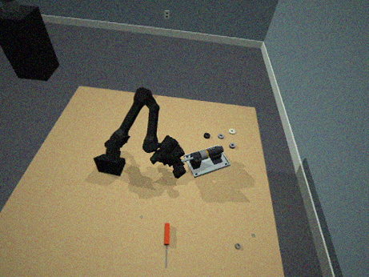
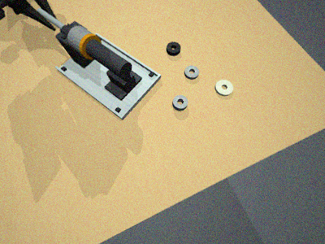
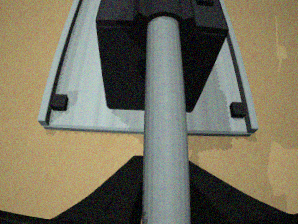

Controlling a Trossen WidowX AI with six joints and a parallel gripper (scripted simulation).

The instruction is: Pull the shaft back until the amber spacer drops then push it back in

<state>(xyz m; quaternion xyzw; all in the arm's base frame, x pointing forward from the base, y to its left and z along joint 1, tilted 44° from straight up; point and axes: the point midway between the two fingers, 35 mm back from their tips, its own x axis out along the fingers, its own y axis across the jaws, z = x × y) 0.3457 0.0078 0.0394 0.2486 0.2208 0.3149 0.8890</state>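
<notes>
Right now the grey shaft is 40 mm ahead of my gripper tip, 20 mm to the left of it and 20 mm above it. Round my gripper tip: amber spacer (120 mm ahead, 60 mm to the left, 20 mm above).
</notes>
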